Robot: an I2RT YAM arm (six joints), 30 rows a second.
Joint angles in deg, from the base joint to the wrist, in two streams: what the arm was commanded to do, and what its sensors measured. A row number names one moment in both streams.
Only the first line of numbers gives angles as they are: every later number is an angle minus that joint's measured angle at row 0.
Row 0, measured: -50.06, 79.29, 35.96, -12.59, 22.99, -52.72
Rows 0 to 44, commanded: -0.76, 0.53, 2.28, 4.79, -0.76, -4.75; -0.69, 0.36, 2.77, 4.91, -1.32, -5.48; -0.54, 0.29, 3.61, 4.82, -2.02, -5.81; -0.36, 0.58, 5.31, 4.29, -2.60, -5.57; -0.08, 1.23, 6.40, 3.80, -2.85, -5.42; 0.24, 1.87, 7.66, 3.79, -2.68, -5.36; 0.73, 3.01, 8.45, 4.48, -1.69, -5.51; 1.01, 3.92, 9.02, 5.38, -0.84, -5.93; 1.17, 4.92, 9.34, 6.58, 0.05, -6.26; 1.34, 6.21, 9.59, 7.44, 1.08, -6.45; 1.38, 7.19, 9.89, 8.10, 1.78, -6.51; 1.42, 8.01, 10.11, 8.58, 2.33, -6.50; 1.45, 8.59, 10.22, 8.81, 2.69, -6.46; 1.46, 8.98, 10.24, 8.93, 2.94, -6.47; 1.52, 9.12, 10.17, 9.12, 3.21, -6.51; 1.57, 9.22, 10.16, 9.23, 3.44, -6.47; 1.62, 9.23, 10.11, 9.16, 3.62, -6.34; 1.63, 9.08, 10.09, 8.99, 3.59, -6.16; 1.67, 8.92, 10.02, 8.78, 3.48, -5.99; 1.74, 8.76, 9.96, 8.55, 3.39, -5.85; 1.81, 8.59, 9.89, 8.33, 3.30, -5.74; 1.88, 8.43, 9.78, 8.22, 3.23, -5.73; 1.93, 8.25, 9.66, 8.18, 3.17, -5.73; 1.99, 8.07, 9.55, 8.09, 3.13, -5.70; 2.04, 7.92, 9.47, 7.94, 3.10, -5.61; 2.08, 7.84, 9.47, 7.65, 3.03, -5.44; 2.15, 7.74, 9.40, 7.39, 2.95, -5.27; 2.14, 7.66, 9.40, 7.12, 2.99, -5.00; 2.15, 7.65, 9.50, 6.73, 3.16, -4.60; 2.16, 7.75, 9.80, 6.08, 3.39, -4.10; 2.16, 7.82, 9.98, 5.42, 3.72, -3.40; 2.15, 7.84, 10.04, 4.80, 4.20, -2.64; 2.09, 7.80, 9.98, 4.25, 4.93, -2.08; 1.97, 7.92, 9.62, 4.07, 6.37, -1.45; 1.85, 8.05, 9.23, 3.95, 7.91, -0.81; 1.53, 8.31, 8.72, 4.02, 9.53, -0.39; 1.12, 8.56, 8.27, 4.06, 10.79, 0.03; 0.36, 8.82, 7.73, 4.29, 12.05, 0.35; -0.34, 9.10, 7.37, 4.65, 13.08, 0.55; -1.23, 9.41, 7.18, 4.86, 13.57, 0.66; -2.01, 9.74, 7.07, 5.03, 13.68, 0.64; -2.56, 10.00, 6.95, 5.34, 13.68, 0.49; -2.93, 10.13, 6.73, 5.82, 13.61, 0.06; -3.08, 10.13, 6.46, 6.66, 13.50, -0.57; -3.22, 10.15, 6.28, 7.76, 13.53, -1.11
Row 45, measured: -2.22, 9.70, 7.23, 5.17, 11.07, -1.07
